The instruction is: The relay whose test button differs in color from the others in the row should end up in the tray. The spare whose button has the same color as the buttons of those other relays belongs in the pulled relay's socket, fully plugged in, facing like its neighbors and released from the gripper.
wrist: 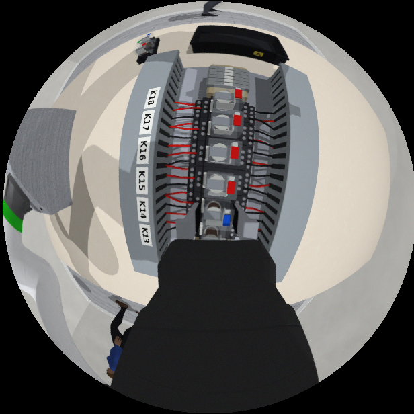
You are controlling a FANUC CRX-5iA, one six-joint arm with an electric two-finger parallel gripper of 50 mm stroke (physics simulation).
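Note:
The relay with the blue test button (213,218) is in the row near the labels K14 and K13, between my fingers. My gripper (215,211) is shut on it, one finger on each side. The neighbouring relay with a red button (218,185) sits just ahead of it in the row, and more red-button relays (218,152) (221,123) (223,98) follow. The spares (146,46) stand in a small black holder at the top left, with green, blue and red buttons showing small. The black tray (240,36) stands at the top. The row's near end is hidden under my gripper body.
Grey slotted wire ducts (141,120) (303,150) stand along both sides of the row, with red and black wires running into them. Grey terminal blocks (228,76) stand at the row's far end. A grey block (42,155) and part of a pale arm show at the left.

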